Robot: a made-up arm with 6 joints.
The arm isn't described. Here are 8 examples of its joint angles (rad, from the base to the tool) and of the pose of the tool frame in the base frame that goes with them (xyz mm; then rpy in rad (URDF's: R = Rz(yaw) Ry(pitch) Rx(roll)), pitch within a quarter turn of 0, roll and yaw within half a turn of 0).
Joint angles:
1: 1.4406 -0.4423 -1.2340 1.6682 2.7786 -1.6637
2: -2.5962 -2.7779 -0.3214 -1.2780 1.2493 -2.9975
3: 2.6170 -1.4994 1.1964 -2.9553 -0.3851 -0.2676
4: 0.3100 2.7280 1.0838 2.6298 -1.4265 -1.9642
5: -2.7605 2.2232 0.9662 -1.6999 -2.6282 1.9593
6: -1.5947 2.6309 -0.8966 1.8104 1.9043 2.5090
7: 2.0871 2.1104 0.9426 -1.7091 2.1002 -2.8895
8: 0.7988 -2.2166 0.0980 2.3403 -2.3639 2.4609
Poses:
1: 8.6 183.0 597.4 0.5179 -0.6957 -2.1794
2: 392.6 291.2 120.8 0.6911 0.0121 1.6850
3: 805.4 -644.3 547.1 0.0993 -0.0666 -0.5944
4: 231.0 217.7 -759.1 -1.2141 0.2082 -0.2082
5: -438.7 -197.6 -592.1 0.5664 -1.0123 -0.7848
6: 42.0 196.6 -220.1 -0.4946 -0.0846 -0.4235
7: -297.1 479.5 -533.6 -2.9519 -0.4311 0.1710
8: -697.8 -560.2 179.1 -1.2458 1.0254 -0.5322
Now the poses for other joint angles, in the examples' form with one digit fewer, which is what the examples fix.
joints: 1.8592 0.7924 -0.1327 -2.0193 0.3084 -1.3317
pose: -237 560 239 2.914 0.998 1.331
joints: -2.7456 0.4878 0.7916 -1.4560 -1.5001 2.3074
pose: -728 -285 803 -1.049 0.088 -1.277
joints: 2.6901 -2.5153 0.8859 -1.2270 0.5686 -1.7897
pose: 788 -323 -197 0.070 0.403 0.132
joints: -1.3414 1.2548 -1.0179 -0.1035 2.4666 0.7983
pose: -93 -289 113 -0.866 -0.196 -1.407
